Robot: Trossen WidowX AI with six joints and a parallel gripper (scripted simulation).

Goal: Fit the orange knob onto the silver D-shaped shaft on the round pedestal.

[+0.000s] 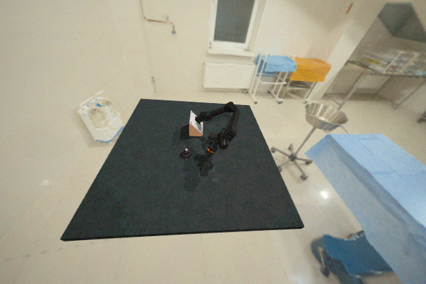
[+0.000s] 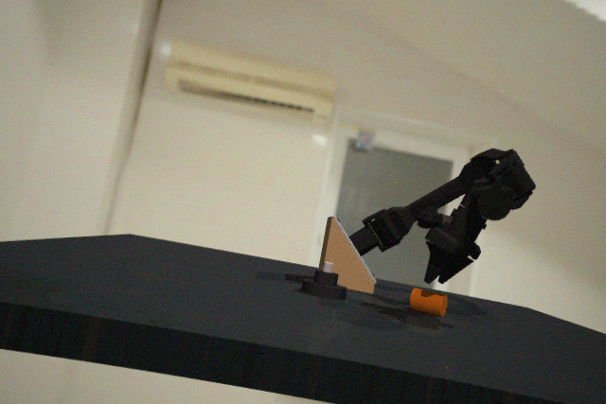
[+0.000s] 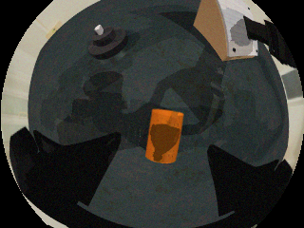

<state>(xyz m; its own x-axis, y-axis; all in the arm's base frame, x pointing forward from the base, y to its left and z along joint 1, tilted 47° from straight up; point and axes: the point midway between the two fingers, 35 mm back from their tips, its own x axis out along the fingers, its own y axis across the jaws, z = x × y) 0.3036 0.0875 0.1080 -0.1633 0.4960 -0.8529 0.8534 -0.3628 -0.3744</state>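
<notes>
My gripper tip is 40 mm above the orange knob, 10 mm to the right of it and 10 mm short of it. Also, from my gripper tip: round black pedestal 210 mm to the right, 30 mm below, 30 mm ahead.
</notes>
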